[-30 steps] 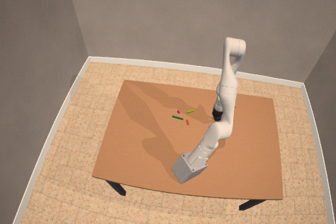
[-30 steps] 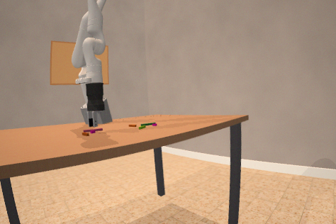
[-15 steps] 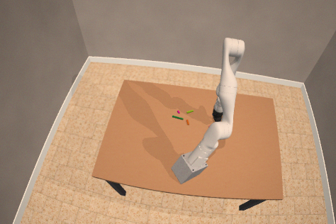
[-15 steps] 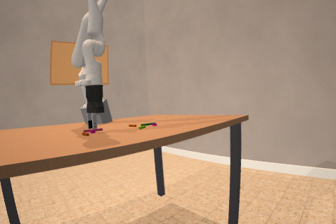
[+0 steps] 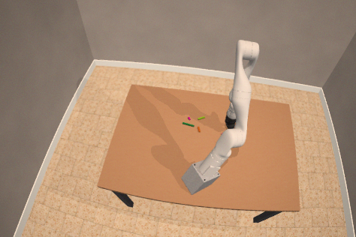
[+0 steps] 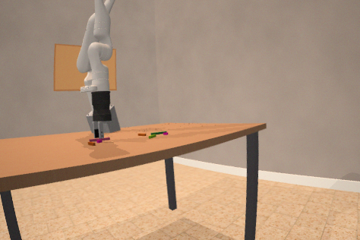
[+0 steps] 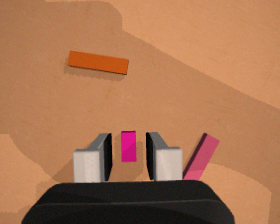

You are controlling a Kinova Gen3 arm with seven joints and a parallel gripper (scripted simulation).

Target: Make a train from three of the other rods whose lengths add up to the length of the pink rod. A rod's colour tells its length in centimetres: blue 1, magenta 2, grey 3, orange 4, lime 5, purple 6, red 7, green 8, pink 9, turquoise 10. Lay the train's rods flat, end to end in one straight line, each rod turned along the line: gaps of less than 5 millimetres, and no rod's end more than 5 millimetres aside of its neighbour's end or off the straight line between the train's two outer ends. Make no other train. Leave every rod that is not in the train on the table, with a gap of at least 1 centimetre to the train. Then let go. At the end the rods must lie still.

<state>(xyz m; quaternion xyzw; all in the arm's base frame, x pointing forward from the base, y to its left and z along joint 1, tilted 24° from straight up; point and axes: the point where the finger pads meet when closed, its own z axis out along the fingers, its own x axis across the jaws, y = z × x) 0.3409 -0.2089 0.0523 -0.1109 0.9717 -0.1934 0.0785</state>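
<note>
The pink rod lies 4 cm behind my hand, 3 cm to the left of it and 3 cm below it. Also, from my hand: green rod: 29 cm to the left, 6 cm ahead, 3 cm below; lime rod: 19 cm to the left, 11 cm ahead, 3 cm below.
</note>
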